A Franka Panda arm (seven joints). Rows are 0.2 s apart.
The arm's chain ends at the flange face. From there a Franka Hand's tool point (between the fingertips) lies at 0.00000 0.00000 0.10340 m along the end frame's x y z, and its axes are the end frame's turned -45 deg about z.
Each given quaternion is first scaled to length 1.
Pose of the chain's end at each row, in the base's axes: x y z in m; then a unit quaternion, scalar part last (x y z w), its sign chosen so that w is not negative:
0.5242 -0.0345 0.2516 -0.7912 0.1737 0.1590 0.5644
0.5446 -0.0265 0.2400 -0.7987 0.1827 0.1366 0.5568
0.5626 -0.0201 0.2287 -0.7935 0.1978 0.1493 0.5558
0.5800 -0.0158 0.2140 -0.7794 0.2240 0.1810 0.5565
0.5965 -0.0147 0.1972 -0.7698 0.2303 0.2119 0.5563
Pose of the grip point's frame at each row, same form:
0.5185 0.0636 0.2193 -0.7974 -0.1423 -0.0691 0.5823
0.5431 0.0706 0.2046 -0.8078 -0.1369 -0.0869 0.5667
0.5608 0.0772 0.1938 -0.8088 -0.1209 -0.0748 0.5706
0.5766 0.0823 0.1814 -0.8058 -0.0913 -0.0457 0.5834
0.5893 0.0840 0.1671 -0.7993 -0.0818 -0.0171 0.5950

